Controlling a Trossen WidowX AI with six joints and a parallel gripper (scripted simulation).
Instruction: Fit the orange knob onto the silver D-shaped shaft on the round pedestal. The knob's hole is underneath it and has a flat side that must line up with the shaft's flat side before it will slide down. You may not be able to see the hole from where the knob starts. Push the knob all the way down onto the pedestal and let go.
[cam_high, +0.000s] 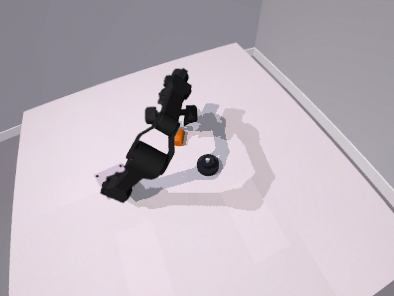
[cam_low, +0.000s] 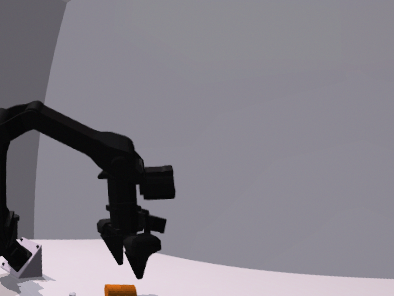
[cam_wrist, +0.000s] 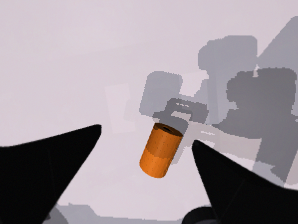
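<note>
My gripper tip is now 5 cm to the left of the orange knob and 4 cm above it. Round my gripper tip: round pedestal: 19 cm to the right, 7 cm ahead, 3 cm below.
</note>
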